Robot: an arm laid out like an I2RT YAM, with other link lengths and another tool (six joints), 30 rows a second.
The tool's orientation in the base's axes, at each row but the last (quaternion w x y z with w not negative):
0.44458 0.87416 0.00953 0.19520
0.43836 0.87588 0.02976 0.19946
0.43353 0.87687 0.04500 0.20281
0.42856 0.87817 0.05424 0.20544
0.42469 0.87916 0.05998 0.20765
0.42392 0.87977 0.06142 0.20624
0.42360 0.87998 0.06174 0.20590
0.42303 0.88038 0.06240 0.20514
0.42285 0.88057 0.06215 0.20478
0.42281 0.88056 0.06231 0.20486
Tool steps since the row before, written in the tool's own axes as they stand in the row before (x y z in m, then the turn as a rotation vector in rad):
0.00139 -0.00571 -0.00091 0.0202 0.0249 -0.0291
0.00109 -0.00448 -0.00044 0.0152 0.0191 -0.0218
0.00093 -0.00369 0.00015 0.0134 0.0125 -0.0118
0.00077 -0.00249 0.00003 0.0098 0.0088 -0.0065
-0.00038 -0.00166 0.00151 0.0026 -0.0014 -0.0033
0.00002 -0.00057 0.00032 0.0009 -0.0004 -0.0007
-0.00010 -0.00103 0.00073 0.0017 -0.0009 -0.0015
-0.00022 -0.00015 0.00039 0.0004 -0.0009 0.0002
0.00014 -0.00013 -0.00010 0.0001 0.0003 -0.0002
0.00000 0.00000 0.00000 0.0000 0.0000 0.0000
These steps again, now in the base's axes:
0.00186 0.00442 -0.00352 0.0046 0.0113 0.0415
0.00139 0.00333 -0.00291 0.0034 0.0082 0.0315
0.00127 0.00241 -0.00266 0.0064 0.0044 0.0204
0.00091 0.00175 -0.00170 0.0056 0.0019 0.0135
0.00040 -0.00015 -0.00224 0.0011 0.0040 0.0016
0.00019 0.00014 -0.00061 0.0006 0.0010 0.0004
0.00028 0.00010 -0.00123 0.0010 0.0021 0.0007
-0.00003 -0.00025 -0.00040 0.0005 0.0005 -0.0007
0.00009 0.00019 0.00000 0.0000 0.0000 0.0004
0.00000 0.00000 0.00000 0.0000 0.0000 0.0000

